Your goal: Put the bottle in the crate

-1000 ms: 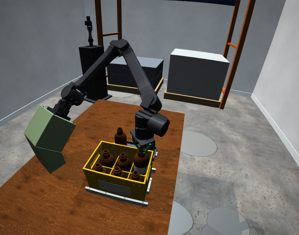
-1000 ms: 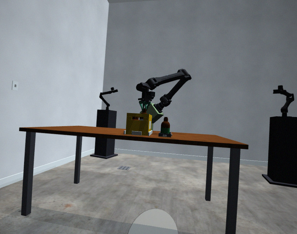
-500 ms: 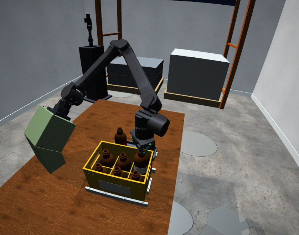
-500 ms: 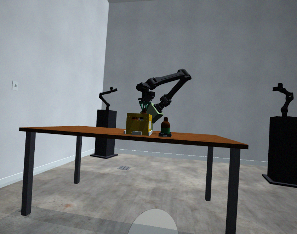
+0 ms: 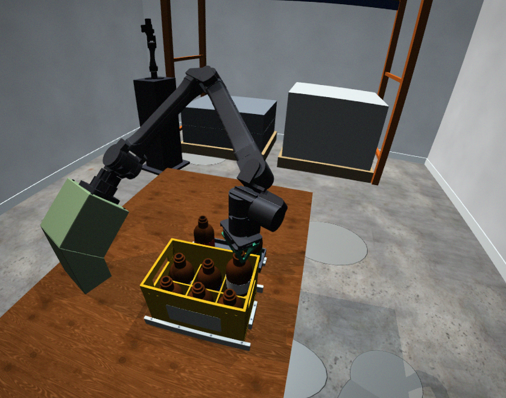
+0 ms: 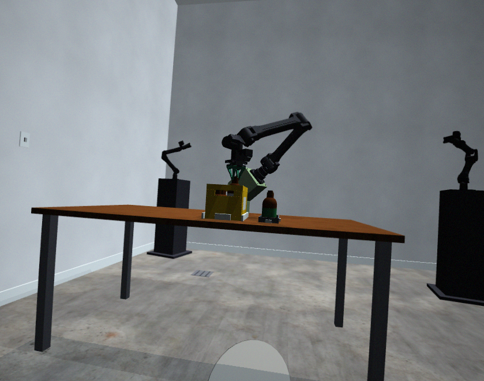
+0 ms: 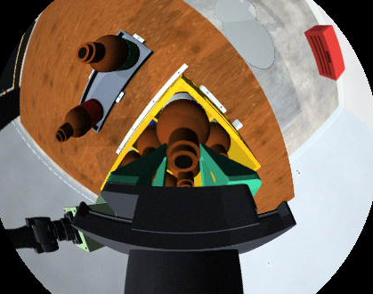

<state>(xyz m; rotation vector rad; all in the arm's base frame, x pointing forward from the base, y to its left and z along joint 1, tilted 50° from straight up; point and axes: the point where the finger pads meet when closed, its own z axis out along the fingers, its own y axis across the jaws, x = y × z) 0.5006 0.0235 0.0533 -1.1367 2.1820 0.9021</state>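
The crate is 130 mm below my hand, 70 mm to the right of it and 70 mm behind it. Also, from my hand: tray (200 mm below, 160 mm to the left, 140 mm behind).
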